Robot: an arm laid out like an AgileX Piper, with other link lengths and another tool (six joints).
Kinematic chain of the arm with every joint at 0, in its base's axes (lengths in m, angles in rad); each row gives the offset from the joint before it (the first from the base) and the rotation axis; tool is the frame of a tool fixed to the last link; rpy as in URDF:
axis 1: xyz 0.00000 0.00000 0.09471 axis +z
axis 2: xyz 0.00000 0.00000 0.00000 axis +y
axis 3: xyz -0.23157 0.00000 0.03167 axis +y
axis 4: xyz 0.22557 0.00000 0.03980 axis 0.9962 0 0.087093
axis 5: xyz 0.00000 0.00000 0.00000 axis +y
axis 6: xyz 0.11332 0.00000 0.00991 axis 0.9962 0 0.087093
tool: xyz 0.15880 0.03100 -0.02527 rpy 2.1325 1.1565 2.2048
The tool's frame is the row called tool.
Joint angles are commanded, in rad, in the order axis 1, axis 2, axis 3, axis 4, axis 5, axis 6. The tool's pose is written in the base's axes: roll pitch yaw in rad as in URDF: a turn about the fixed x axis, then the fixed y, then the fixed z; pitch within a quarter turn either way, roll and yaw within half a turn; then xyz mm. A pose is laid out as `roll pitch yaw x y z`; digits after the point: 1 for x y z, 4 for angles.
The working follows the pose.
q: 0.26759, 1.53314, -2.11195, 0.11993, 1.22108, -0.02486
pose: 2.6897 0.6044 3.0346 364.5 164.0 312.4
Where each joint sits with the arm in this pose, in the base's axes (m; each line is computed from the numbers above, not from the rounded line before):
axis 1: 0.0000 0.0000 0.0947
axis 2: 0.0000 0.0000 0.0947
axis 3: 0.0221 0.0061 0.3273
axis 4: 0.1832 0.0502 0.4840
axis 5: 0.1832 0.0502 0.4840
axis 6: 0.2726 0.0880 0.4247
the tool: 0.3645 0.1640 0.3124

